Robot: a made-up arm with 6 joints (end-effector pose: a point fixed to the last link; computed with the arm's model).
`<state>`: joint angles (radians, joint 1 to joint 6).
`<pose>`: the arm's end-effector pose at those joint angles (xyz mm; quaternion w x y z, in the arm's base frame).
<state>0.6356 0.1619 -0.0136 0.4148 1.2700 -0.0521</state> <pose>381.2 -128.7 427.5 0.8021 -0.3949 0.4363 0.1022</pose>
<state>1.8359 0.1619 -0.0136 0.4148 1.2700 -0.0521</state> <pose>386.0 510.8 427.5 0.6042 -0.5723 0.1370 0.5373</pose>
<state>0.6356 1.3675 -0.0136 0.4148 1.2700 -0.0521</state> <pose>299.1 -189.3 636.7 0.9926 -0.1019 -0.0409 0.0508</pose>
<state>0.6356 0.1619 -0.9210 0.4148 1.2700 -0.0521</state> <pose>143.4 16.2 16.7 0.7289 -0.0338 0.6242 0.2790</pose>
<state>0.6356 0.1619 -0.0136 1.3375 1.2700 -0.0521</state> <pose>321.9 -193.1 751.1 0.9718 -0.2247 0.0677 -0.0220</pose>
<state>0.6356 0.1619 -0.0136 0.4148 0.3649 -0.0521</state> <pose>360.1 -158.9 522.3 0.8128 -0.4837 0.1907 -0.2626</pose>
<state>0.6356 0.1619 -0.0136 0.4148 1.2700 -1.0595</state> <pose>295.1 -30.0 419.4 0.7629 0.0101 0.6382 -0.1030</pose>
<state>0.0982 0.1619 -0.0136 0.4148 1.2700 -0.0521</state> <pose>150.2 -321.1 427.5 0.8004 -0.2649 0.5255 -0.1144</pose>
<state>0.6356 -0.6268 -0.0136 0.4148 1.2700 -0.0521</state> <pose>315.6 -177.1 292.5 0.5155 -0.5159 0.6741 0.1169</pose>
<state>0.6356 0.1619 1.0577 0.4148 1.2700 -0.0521</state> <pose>295.9 112.8 945.5 0.6804 -0.7135 0.1049 -0.1302</pose>
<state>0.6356 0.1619 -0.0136 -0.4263 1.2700 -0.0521</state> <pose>204.6 -183.1 181.9 0.4996 -0.4787 0.6945 0.1973</pose>
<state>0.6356 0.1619 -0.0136 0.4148 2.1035 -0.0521</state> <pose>331.7 -74.4 368.6 0.6487 -0.2421 0.5856 0.4215</pose>
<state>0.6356 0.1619 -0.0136 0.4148 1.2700 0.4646</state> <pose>444.5 -138.1 454.6 0.7434 -0.5702 0.2863 0.2006</pose>
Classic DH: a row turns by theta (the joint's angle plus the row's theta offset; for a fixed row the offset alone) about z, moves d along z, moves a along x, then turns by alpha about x. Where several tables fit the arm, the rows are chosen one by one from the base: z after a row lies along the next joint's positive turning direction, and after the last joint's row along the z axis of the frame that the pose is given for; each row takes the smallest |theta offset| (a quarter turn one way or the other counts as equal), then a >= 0, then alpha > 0; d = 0 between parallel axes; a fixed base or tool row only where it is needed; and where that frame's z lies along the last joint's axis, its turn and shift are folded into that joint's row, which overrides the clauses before.
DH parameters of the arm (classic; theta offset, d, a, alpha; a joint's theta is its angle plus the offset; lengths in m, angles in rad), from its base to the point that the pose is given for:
base (fixed): -1.165 0 -0.2118 0
joint 1: 1.165 0.458 -0.0209 1.5708
joint 2: 1.2188 -0.0097 0.0624 -1.471
joint 3: -0.1301 0.0824 0.0236 1.2968
joint 4: 0.193 0.5798 -0.1505 2.1839
joint 5: 0.2194 0.437 0.0648 1.683
joint 6: -0.1192 -0.0803 0.0508 -1.7707
tool (fixed): 1.0904 -0.1287 0 0

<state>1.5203 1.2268 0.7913 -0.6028 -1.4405 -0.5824</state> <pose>337.1 21.1 635.1 0.5519 0.0381 -0.6210 -0.5553</pose>
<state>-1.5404 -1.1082 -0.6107 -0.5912 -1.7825 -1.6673</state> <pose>-274.5 601.0 277.8 0.2204 -0.0172 0.5112 -0.8305</pose>
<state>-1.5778 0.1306 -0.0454 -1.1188 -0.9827 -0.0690</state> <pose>-446.5 298.0 269.6 0.1144 -0.4358 0.7673 -0.4564</pose>
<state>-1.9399 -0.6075 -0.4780 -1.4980 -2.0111 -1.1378</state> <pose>-67.7 662.3 370.6 0.3460 0.0175 0.5624 -0.7508</pose>
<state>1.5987 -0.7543 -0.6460 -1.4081 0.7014 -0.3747</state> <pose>35.8 -358.3 477.8 0.3548 0.7183 -0.5780 -0.1552</pose>
